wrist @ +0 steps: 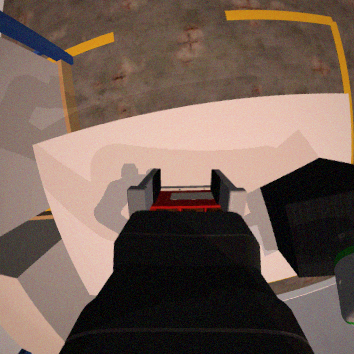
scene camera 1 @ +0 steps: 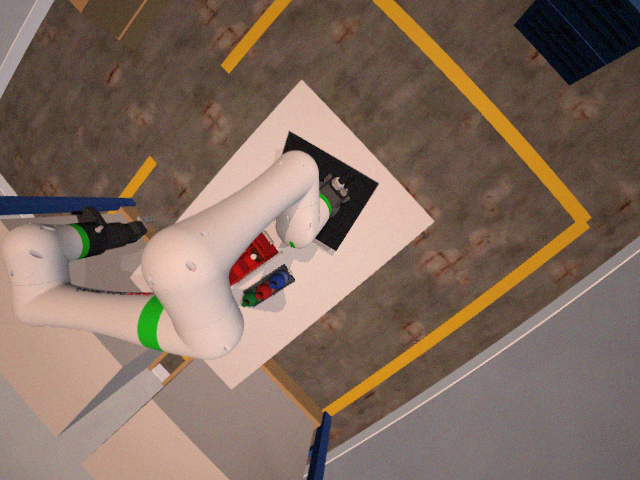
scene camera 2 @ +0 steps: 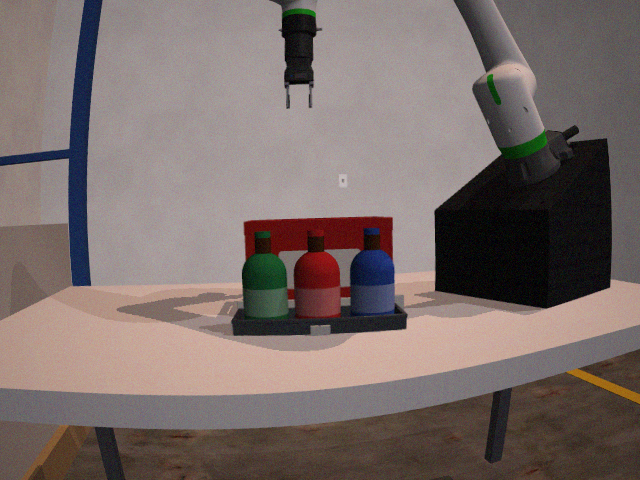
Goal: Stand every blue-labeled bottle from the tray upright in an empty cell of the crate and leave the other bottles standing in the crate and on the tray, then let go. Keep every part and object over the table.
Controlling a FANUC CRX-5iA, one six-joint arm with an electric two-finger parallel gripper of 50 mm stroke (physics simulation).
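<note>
Scene camera 2 shows the gripper (scene camera 2: 299, 107) together with a red bottle (scene camera 2: 317, 294), a green bottle (scene camera 2: 264, 277) and a blue bottle (scene camera 2: 372, 274). In scene camera 1 the gripper (scene camera 1: 148, 223) is seen again. The wrist view shows the gripper (wrist: 185, 178) too. The wrist view does not show the blue bottle, which is hidden by the gripper, and the wrist view does not show the green bottle, which is hidden by the gripper.
</note>
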